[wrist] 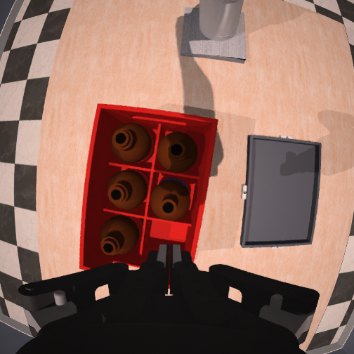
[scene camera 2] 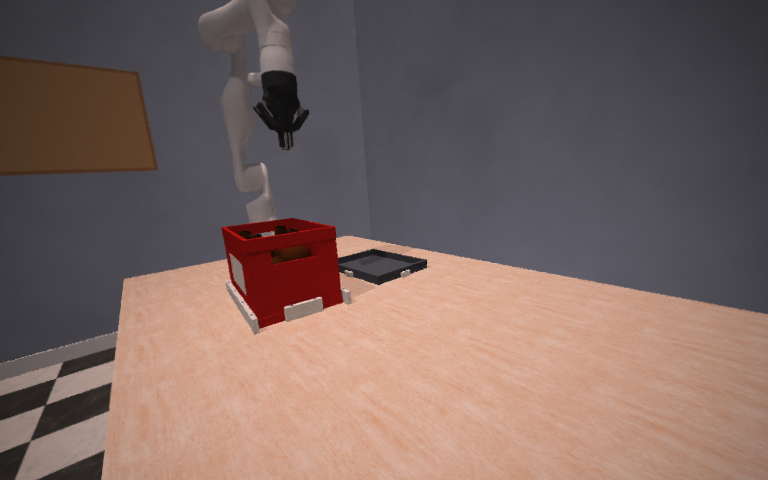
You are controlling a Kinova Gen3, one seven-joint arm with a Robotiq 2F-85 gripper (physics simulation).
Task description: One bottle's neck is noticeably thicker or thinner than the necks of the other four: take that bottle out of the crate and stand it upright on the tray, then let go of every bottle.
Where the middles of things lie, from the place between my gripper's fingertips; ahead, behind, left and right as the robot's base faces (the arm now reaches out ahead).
Labels:
My gripper is now 10 mm to the left of the brown bottle (wrist: 170, 199) and 260 mm above it. The rest, counted from my hand: dark tray (scene camera 2: 375, 266): 250 mm to the left, 340 mm below; then red crate (scene camera 2: 267, 288): 10 mm behind, 50 mm to the right, 260 mm below.

